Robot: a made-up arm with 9 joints. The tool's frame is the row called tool. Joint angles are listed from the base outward.
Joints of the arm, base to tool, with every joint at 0 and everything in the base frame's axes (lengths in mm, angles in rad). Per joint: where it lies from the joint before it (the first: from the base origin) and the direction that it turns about. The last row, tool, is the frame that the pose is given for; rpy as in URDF.
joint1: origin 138 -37 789 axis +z
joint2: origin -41 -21 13 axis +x
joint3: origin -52 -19 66 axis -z
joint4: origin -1 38 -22 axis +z
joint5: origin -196 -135 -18 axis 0.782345 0.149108 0.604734
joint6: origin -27 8 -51 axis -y
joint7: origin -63 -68 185 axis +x
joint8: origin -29 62 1 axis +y
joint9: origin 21 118 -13 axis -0.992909 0.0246 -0.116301
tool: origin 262 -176 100 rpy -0.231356 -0.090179 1.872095
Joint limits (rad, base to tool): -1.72..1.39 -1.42..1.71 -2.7..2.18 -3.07..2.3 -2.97..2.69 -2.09..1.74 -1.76..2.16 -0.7..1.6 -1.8..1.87
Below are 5 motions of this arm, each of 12 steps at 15 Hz.
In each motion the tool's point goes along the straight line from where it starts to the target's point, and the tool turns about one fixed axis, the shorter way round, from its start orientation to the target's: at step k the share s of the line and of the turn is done. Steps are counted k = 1, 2, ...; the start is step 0. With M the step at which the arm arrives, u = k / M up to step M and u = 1 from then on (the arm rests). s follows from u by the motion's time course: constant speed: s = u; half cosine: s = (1 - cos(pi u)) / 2; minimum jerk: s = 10 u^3 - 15 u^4 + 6 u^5.
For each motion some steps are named. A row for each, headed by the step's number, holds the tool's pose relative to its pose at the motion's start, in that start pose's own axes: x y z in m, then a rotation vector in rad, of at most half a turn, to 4 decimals.
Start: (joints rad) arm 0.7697 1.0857 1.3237 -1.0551 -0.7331 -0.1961 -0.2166 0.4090 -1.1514
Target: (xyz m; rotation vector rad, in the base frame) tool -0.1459 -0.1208 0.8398 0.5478 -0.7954 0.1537
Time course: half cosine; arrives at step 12
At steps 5, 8, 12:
5: 0.0239 -0.0502 -0.0665 0.1442 -0.3699 0.3342
8: 0.0483 -0.1017 -0.1347 0.2919 -0.7486 0.6763
12: 0.0644 -0.1355 -0.1796 0.3892 -0.9981 0.9017

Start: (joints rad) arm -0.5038 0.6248 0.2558 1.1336 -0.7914 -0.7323 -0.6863 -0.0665 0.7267
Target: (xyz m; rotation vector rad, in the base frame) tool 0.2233 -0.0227 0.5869 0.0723 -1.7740 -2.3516
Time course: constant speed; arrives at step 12
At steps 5, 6, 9, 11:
5: 0.1118 -0.0510 -0.0115 -0.0232 0.1218 0.5587
6: 0.1342 -0.0612 -0.0138 -0.0278 0.1461 0.6704
9: 0.2013 -0.0919 -0.0207 -0.0417 0.2192 1.0056
11: 0.2460 -0.1123 -0.0253 -0.0510 0.2679 1.2291

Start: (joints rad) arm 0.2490 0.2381 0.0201 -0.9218 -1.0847 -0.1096 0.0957 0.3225 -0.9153
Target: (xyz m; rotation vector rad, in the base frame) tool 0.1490 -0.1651 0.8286 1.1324 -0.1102 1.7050
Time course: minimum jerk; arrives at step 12
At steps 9, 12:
9: 0.2567 -0.0730 -0.1495 1.2353 -0.0863 0.9883
12: 0.2864 -0.0815 -0.1667 1.3779 -0.0963 1.1024

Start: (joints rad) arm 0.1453 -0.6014 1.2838 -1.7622 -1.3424 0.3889 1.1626 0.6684 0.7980
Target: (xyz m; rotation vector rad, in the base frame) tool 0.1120 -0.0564 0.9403 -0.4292 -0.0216 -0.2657
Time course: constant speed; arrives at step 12
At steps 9, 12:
9: 0.0527 -0.0312 -0.0577 -0.2165 -0.3350 0.7536
12: 0.0703 -0.0416 -0.0770 -0.2887 -0.4467 1.0048

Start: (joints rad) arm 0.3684 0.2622 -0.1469 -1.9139 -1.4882 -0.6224 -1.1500 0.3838 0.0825
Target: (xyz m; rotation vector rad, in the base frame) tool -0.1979 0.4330 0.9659 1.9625 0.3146 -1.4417
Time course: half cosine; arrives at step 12
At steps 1, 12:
1: 0.0049 0.0033 -0.0066 0.0177 -0.0084 0.0131
12: 0.2904 0.1908 -0.3895 1.0376 -0.4952 0.7666

